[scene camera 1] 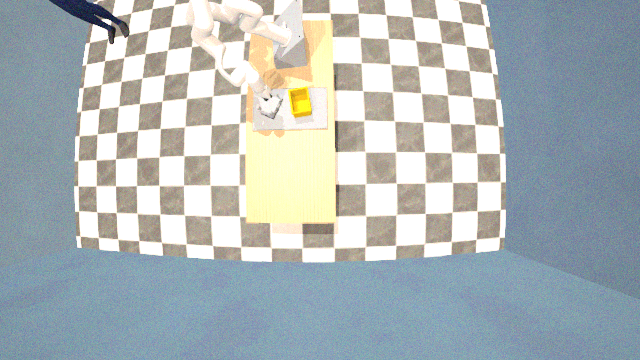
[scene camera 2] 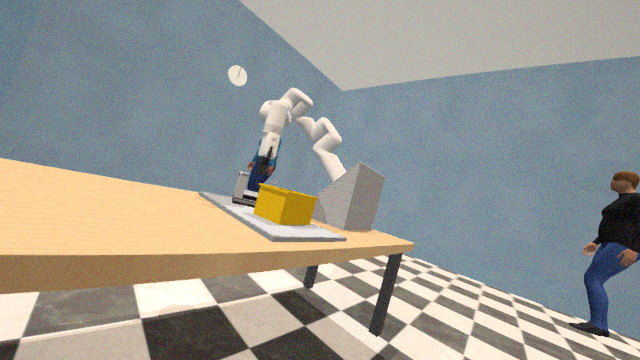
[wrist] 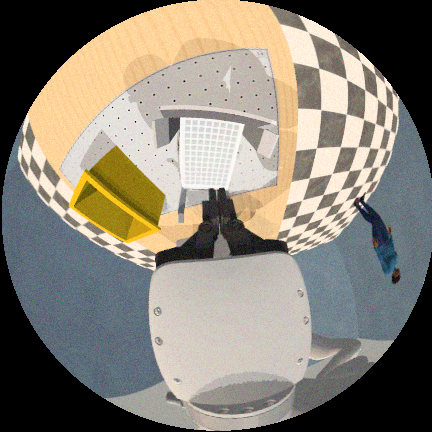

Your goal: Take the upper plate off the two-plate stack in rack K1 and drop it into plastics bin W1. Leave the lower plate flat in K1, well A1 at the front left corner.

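Pixels of known places: gripper, fingertip midpoint: (scene camera 1: 266, 99) (scene camera 2: 260, 174) (wrist: 215, 197); arm's base at its link origin: (scene camera 1: 286, 38) (scene camera 2: 343, 186).
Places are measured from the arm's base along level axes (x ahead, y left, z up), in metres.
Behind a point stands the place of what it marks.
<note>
My gripper (scene camera 1: 268, 97) {x 0.406, y -0.111, z -0.052 m} (scene camera 2: 263, 171) {x 0.406, y -0.111, z -0.052 m} (wrist: 215, 197) {x 0.406, y -0.111, z -0.052 m} is shut with nothing between its black fingers. In the wrist view its fingertips are at the near edge of a white gridded plate (wrist: 210, 155) {x 0.418, y -0.113, z -0.132 m}, low over rack K1. The plate lies in rack K1 (scene camera 2: 243, 185) {x 0.480, y -0.083, z -0.109 m} (wrist: 220, 113) {x 0.484, y -0.135, z -0.063 m}, a grey frame with upright walls. A second plate beneath it cannot be made out, and whether the fingertips touch the plate is unclear. Plastics bin W1 (scene camera 1: 300, 103) {x 0.387, y 0.092, z -0.174 m} (scene camera 2: 282, 206) {x 0.468, y 0.165, z -0.127 m} (wrist: 131, 175) {x 0.426, y 0.041, z -0.150 m} is a yellow open box beside the rack. No plate shows in the visible part of the bin.
Rack and bin stand on a grey perforated board (scene camera 1: 320, 121) {x 0.512, y 0.234, z -0.180 m} (scene camera 2: 310, 233) {x 0.405, y 0.243, z -0.180 m} (wrist: 200, 75) {x 0.537, y -0.131, z -0.181 m} on a wooden table (scene camera 1: 290, 180) {x 0.921, y 0.039, z -0.194 m} (scene camera 2: 125, 215) {x 0.818, y 0.165, z -0.193 m}. A grey wedge-shaped block (scene camera 1: 294, 59) {x 0.099, y 0.047, z -0.093 m} (scene camera 2: 366, 202) {x -0.076, y 0.106, z -0.051 m} stands behind them at the arm's base. A person in black (scene camera 2: 621, 215) stands off to the right.
</note>
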